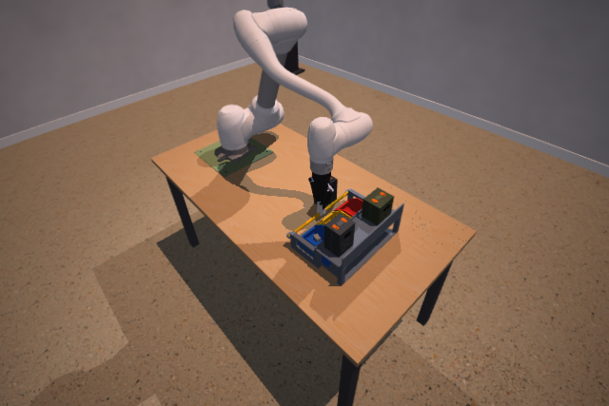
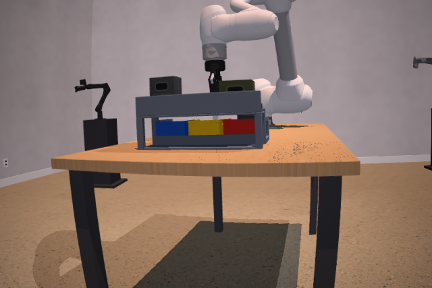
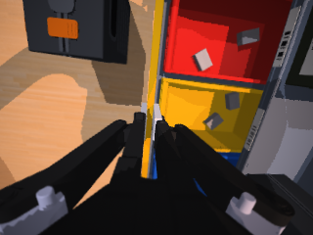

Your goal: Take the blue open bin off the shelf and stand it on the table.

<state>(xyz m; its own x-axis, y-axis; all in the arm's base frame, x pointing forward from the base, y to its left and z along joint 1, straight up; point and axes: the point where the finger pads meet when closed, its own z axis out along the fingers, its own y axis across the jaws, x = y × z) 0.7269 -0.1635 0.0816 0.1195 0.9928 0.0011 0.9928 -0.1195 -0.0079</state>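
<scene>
The thin yellow rod lies 30 mm below my hand. From my hand the other things lie so: dark box (120 mm to the left, 60 mm behind, 30 mm below); then red bin (120 mm ahead, 100 mm to the left, 50 mm below); then yellow bin (100 mm ahead, 50 mm below, 10 mm to the right).
</scene>
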